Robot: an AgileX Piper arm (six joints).
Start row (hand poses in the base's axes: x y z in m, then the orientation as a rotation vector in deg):
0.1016 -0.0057 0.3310 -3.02 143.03 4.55
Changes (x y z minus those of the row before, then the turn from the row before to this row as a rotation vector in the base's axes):
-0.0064 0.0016 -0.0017 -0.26 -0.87 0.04
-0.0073 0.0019 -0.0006 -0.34 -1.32 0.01
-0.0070 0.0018 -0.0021 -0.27 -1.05 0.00
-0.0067 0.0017 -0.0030 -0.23 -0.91 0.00
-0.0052 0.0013 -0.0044 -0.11 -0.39 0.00
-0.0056 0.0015 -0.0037 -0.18 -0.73 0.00
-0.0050 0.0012 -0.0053 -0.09 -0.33 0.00
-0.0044 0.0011 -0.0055 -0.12 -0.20 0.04
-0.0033 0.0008 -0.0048 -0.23 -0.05 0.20
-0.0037 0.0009 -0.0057 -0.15 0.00 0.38
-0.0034 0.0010 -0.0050 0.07 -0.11 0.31
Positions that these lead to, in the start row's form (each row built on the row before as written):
0.0952 -0.0041 0.3293 -3.20 142.17 4.20
0.0879 -0.0022 0.3287 -3.39 140.87 3.73
0.0809 -0.0004 0.3266 -3.53 139.83 3.35
0.0742 0.0013 0.3236 -3.65 138.93 3.03
0.0690 0.0026 0.3192 -3.70 138.54 2.88
0.0634 0.0041 0.3155 -3.79 137.82 2.63
0.0584 0.0053 0.3102 -3.83 137.49 2.51
0.0540 0.0064 0.3047 -3.94 137.29 2.38
0.0507 0.0072 0.2999 -4.29 137.24 2.20
0.0470 0.0081 0.2942 -4.82 137.23 2.20
0.0436 0.0091 0.2892 -5.16 137.11 2.42

